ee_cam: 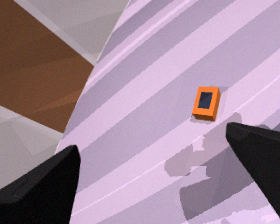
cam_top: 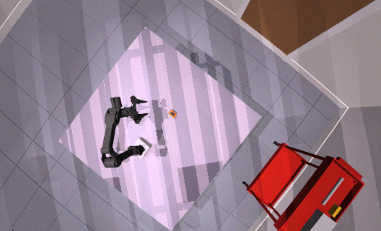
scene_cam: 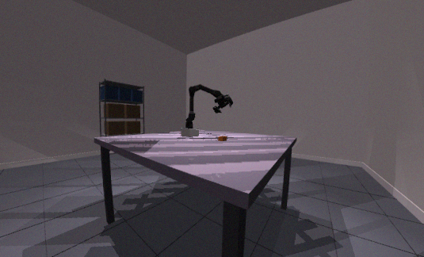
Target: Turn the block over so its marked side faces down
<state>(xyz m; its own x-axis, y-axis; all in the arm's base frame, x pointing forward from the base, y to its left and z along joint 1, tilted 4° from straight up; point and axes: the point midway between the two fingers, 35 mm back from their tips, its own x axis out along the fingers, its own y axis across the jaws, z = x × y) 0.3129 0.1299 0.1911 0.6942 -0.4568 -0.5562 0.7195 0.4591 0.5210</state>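
Now: the orange block 6 cm ahead of my gripper tip, 13 cm to the right of it and 22 cm below it.
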